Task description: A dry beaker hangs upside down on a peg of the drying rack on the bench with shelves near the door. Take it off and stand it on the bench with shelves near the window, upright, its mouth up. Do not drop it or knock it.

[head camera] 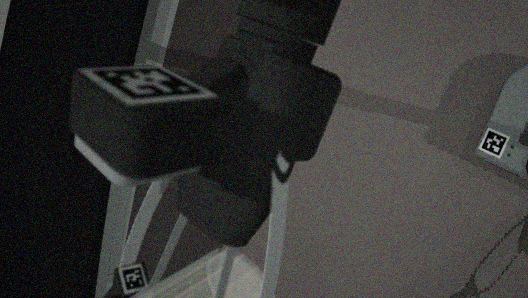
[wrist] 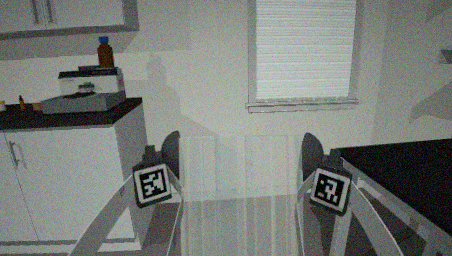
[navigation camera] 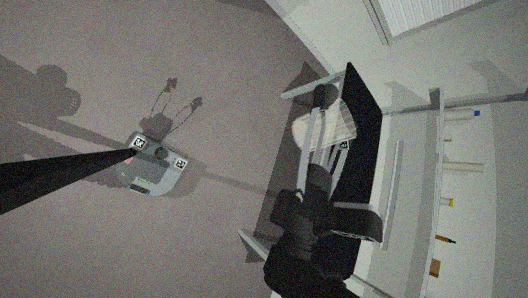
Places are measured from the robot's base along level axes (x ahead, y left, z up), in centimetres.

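Pixels of known places: gripper, fingertip midpoint: [wrist: 241, 151] [navigation camera: 339, 104]; robot's base, link origin: [navigation camera: 161, 152].
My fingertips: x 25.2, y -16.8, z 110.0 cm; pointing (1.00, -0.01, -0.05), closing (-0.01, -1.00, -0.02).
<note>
For each thing: its top centre in the pictures, then the offset to it from my fingertips. "spot": a spot on its surface instead. Level surfaces: height alone.
- clear beaker, top centre: [wrist: 240, 124] [navigation camera: 353, 124] dx -5.0, dy +0.0, dz +3.6 cm
- black-topped bench with shelves, surface height: dz -33.8 cm
- brown bottle, surface spot: [wrist: 105, 54] spot: dx +121.7, dy +80.3, dz +11.6 cm
A clear beaker [head camera: 245, 272] [navigation camera: 325, 131] [wrist: 240, 200] is between the two fingertips of my gripper [navigation camera: 334, 120] [wrist: 241, 151], which is shut on it. In the wrist view its axis runs upright, its upper edge is level with the fingertips and its lower part is cut off; which end is the mouth is hard to tell. The black-topped bench with shelves [navigation camera: 362, 145] [wrist: 405, 172] stands beside the beaker, by the window [navigation camera: 425, 12] [wrist: 305, 50]. The beaker is held just off its front edge, on the floor side. The drying rack does not show.
A wall shelf [navigation camera: 434, 150] holds bottles and small items. A white cabinet [wrist: 65, 175] carries a grey-white device [wrist: 90, 85] with a brown bottle [wrist: 105, 54] on top. My base [head camera: 512, 112] [navigation camera: 152, 170] stands on the floor away from the bench.
</note>
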